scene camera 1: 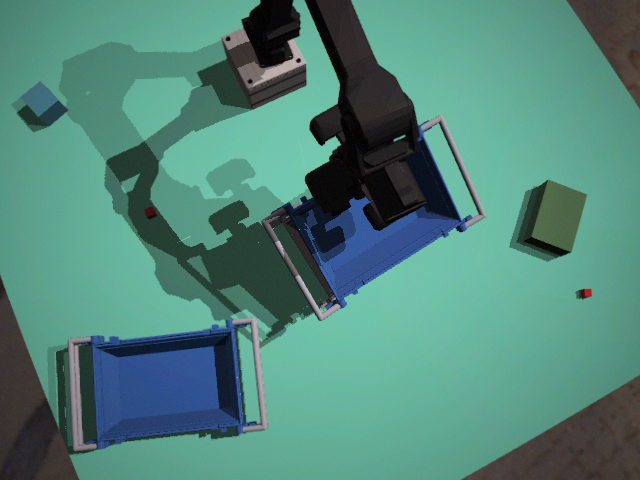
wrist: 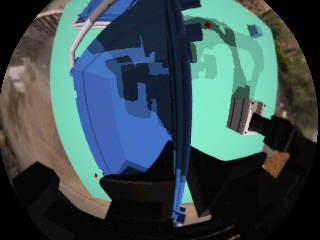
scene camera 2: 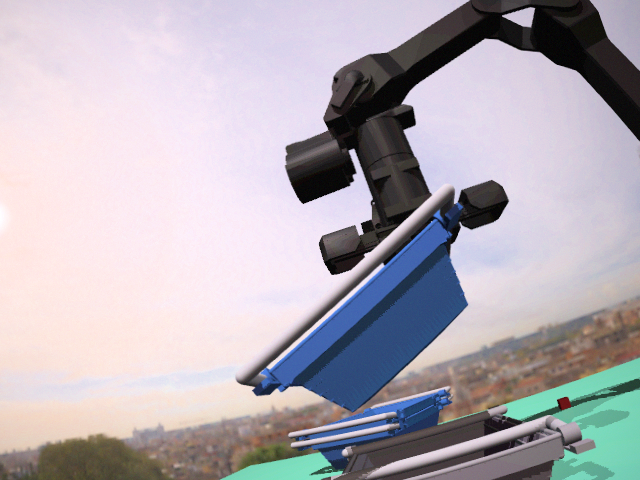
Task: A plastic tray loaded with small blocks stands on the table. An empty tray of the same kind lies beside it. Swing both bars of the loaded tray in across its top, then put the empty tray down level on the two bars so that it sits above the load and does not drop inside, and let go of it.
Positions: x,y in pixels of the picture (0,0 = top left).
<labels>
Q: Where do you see a blue tray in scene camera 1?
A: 349,253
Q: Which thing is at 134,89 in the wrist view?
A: A blue tray.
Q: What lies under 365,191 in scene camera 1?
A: The gripper.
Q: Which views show the green box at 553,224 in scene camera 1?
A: Scene camera 1 only.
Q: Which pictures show the blue tray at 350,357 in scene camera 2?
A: Scene camera 1, the wrist view and scene camera 2: all of them.
</labels>
